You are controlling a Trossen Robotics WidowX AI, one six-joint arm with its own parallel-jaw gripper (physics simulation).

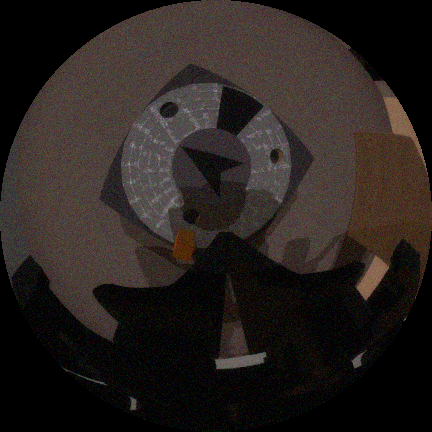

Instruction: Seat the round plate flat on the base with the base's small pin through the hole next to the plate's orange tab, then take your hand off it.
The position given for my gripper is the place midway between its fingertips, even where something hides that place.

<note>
In view: my gripper [224,237], a round grey plate [147,153] and a round hub [211,166].
</note>
